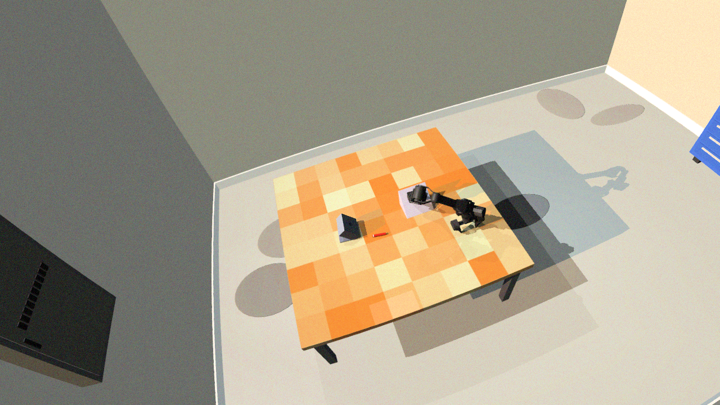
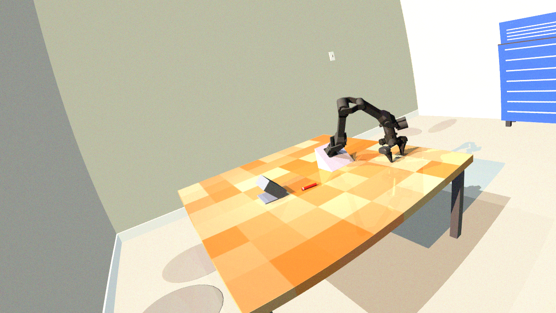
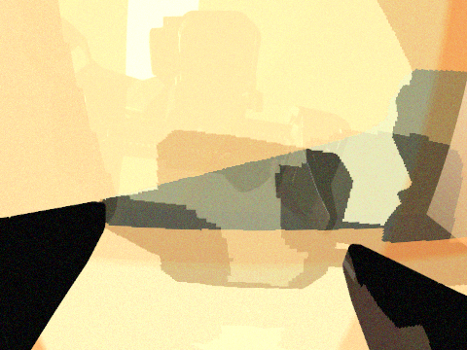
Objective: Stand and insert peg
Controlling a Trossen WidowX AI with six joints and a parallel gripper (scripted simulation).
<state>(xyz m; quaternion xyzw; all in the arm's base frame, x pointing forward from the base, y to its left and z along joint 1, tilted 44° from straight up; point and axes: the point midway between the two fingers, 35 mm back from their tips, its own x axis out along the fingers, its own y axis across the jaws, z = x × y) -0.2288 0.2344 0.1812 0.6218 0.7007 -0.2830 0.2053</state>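
My gripper tip is now 51 cm short of the red peg and 16 cm to the left of it. From my gripper tip the other things lie so: dark sloped panel (66 cm ahead, 24 cm to the right, 4 cm above).
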